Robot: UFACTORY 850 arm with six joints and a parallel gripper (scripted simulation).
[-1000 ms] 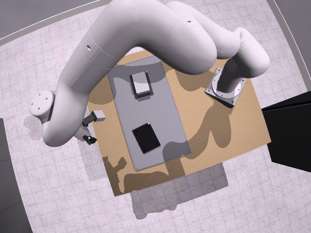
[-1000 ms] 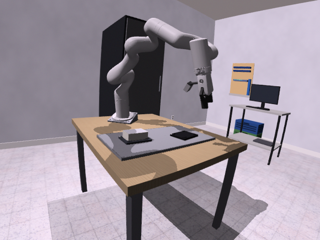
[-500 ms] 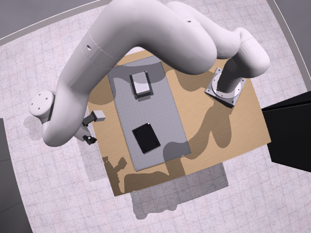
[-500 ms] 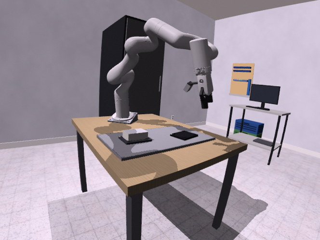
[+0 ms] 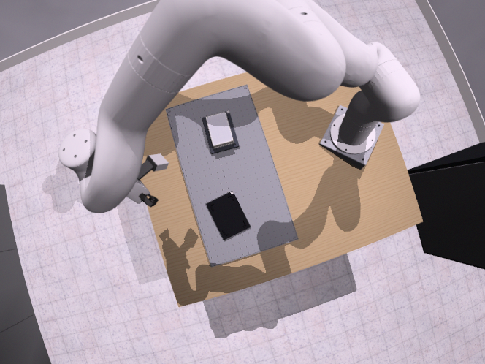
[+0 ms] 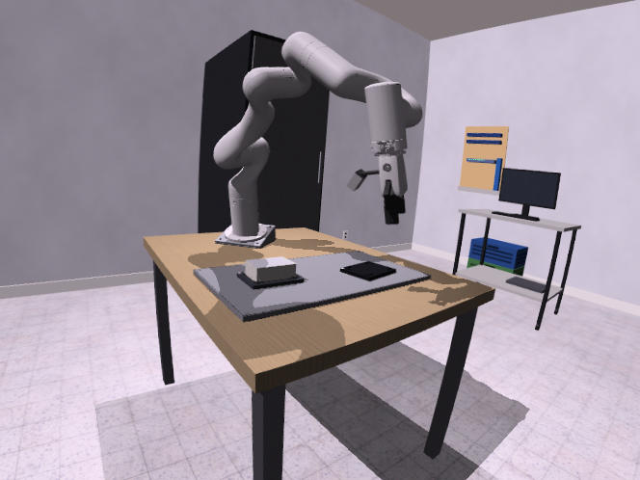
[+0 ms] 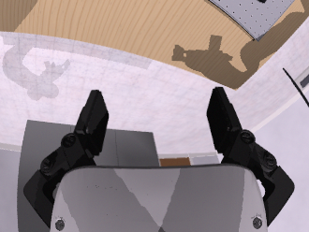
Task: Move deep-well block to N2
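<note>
The white deep-well block is 29 cm behind my hand, 17 cm to the right of it and 20 cm below it. The rest, counted from my hand: plate nest N1: 29 cm behind, 17 cm to the right, 23 cm below; plate nest N2: 21 cm behind, 16 cm to the left, 23 cm below.
</note>
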